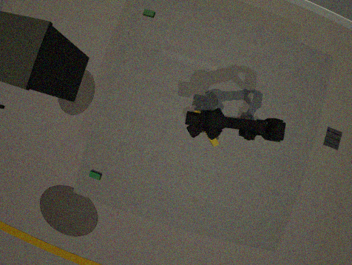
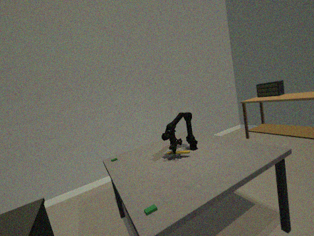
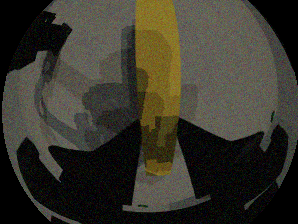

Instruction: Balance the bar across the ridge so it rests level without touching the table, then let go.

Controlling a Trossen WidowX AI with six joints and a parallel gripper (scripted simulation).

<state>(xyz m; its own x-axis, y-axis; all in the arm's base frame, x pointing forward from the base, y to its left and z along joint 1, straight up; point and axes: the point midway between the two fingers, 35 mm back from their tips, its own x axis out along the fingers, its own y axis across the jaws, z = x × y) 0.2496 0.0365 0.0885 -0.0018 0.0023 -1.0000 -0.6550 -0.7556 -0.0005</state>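
My gripper tip is now 20 mm past the yellow bar and 20 mm to the right of it.
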